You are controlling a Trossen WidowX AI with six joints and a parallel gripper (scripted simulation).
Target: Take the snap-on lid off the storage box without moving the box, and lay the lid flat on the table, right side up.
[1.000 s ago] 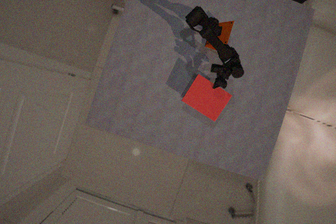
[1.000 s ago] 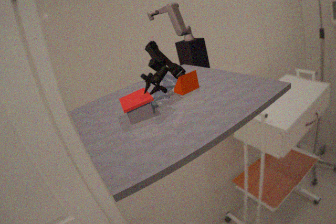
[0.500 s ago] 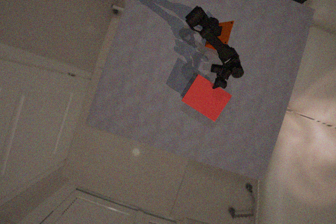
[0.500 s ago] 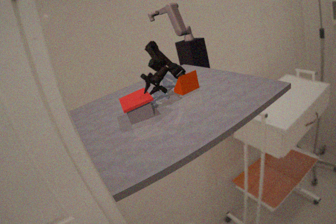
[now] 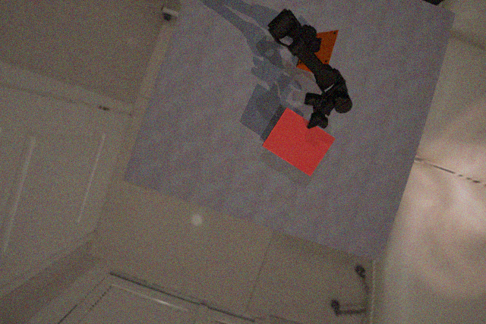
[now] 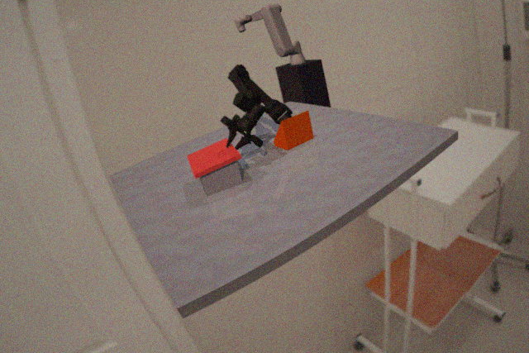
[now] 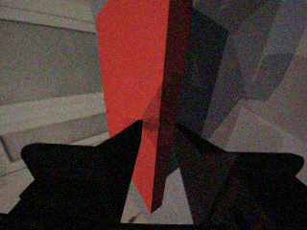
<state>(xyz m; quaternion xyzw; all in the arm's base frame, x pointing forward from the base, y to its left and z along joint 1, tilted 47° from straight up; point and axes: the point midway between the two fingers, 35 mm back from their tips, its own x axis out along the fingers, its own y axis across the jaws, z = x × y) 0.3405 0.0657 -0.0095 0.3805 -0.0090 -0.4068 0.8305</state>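
Now: gripper tip 7 cm short of the red lid and 2 cm to the left of it. Round my gripper tip: grey storage box: 7 cm ahead, 2 cm to the right, 6 cm below.
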